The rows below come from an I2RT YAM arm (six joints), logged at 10 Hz.
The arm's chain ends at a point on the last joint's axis. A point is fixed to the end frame.
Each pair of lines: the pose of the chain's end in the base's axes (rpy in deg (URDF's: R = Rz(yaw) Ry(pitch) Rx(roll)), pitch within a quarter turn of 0, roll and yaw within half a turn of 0; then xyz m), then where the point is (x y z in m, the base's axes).
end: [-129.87 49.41 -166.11 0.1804 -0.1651 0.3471]
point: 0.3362 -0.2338 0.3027
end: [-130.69 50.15 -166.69 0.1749 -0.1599 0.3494]
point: 0.3312 -0.2279 0.3058
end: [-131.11 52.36 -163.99 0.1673 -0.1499 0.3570]
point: 0.3285 -0.2089 0.3183
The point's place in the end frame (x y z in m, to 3 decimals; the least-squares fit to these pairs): -0.054 0.034 0.164
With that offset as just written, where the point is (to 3 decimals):
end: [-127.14 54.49 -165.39 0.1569 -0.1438 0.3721]
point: 0.314 -0.217 0.343
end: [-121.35 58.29 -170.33 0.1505 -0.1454 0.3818]
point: 0.295 -0.245 0.368
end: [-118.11 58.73 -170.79 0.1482 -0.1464 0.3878]
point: 0.287 -0.254 0.378
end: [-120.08 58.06 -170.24 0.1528 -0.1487 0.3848]
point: 0.295 -0.251 0.372
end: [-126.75 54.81 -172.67 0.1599 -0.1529 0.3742]
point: 0.307 -0.246 0.346
